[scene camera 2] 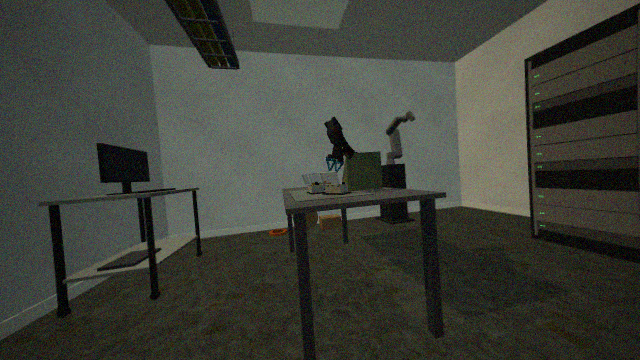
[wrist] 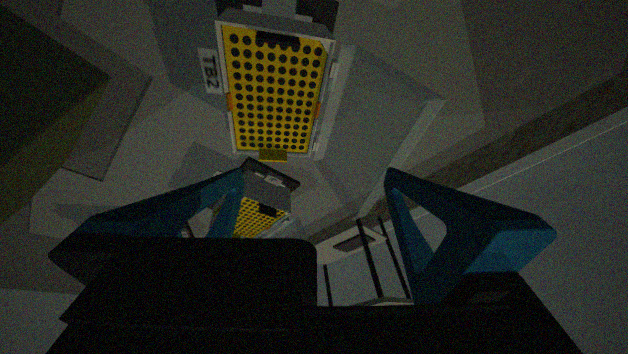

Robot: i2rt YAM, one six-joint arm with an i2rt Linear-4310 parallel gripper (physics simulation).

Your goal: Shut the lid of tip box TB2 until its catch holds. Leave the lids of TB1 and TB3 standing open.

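Seen in the pictures: gripper, between the fingertips: point(scene camera 2: 333, 171) point(wrist: 313, 175); arm's base, origin of its link: point(scene camera 2: 357, 167).
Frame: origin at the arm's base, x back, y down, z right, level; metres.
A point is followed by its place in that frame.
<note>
Tip box TB2 point(wrist: 274, 95) @(x -0.255, y 0.112, z -0.183 m) is at the upper middle of the wrist view, with a yellow rack of dark holes. Its label point(wrist: 210, 71) @(x -0.203, y 0.167, z -0.141 m) reads TB2. Its see-through lid point(wrist: 382, 117) @(x -0.310, y 0.058, z -0.241 m) stands open to the right. A second tip box point(wrist: 260, 217) @(x -0.356, y 0.111, z 0.004 m) is partly hidden by the left finger; its label is unreadable. In the scene view, small pale tip boxes point(scene camera 2: 336, 189) @(x -0.281, y 0.137, z -0.224 m) with raised lids point(scene camera 2: 330, 178) @(x -0.317, y 0.065, z -0.228 m) stand on the table; I cannot tell which is which. My gripper point(wrist: 313, 175) @(x -0.282, y 0.023, z -0.191 m) point(scene camera 2: 334, 170) @(x -0.282, y 0.023, z -0.191 m) is open and empty, above the boxes.
A green block point(scene camera 2: 363, 171) @(x -0.008, y 0.037, z -0.092 m) point(wrist: 40, 135) @(x -0.126, y 0.075, z -0.066 m) stands beside the boxes on the table point(scene camera 2: 370, 201) @(x -0.252, y 0.178, z -0.556 m). A second robot arm point(scene camera 2: 395, 142) stands behind it. A desk with a monitor point(scene camera 2: 123, 164) is at left, a server rack point(scene camera 2: 528, 150) at right. An orange ring lies on the floor.
</note>
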